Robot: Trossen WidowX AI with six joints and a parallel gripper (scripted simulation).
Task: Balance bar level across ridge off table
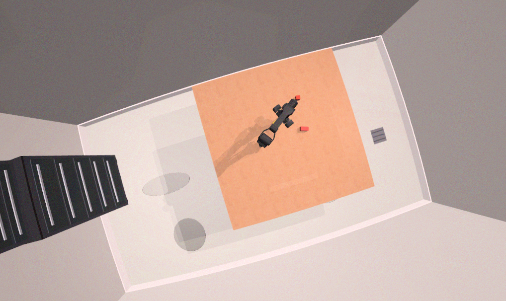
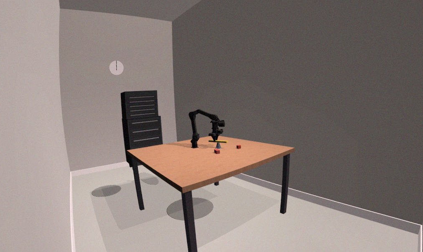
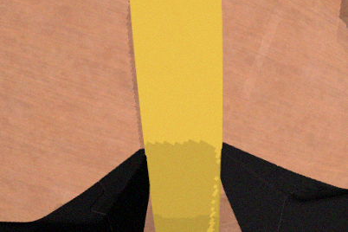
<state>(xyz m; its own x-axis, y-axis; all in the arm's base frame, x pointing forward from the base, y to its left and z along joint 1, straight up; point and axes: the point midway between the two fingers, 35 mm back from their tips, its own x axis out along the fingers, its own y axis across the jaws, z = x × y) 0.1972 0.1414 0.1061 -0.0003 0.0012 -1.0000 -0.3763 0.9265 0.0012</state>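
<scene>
The yellow bar lies 3 cm ahead of my gripper tip and 1 cm to the left of it. Also, from my gripper tip: red cube: 20 cm ahead, 14 cm to the left, 6 cm below.
</scene>
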